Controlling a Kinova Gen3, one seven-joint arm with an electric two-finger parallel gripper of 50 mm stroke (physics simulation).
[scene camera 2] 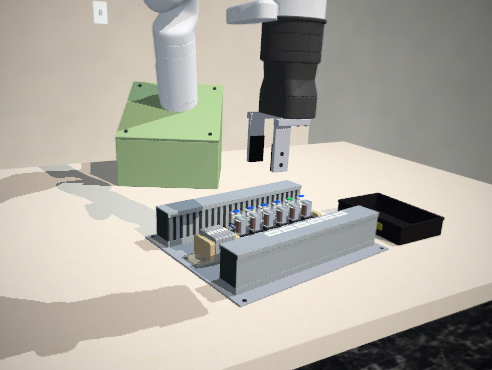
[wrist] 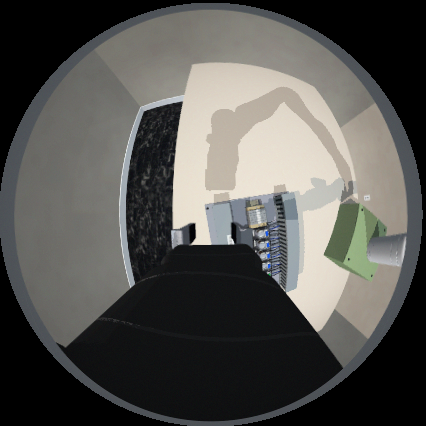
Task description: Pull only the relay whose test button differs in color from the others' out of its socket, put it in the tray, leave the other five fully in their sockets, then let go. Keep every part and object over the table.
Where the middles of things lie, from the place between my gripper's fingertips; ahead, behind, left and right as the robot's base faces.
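What I see is the grey plate [scene camera 2: 210,273], and it's 100 mm behind my hand, 120 mm to the left of it and 180 mm below it.
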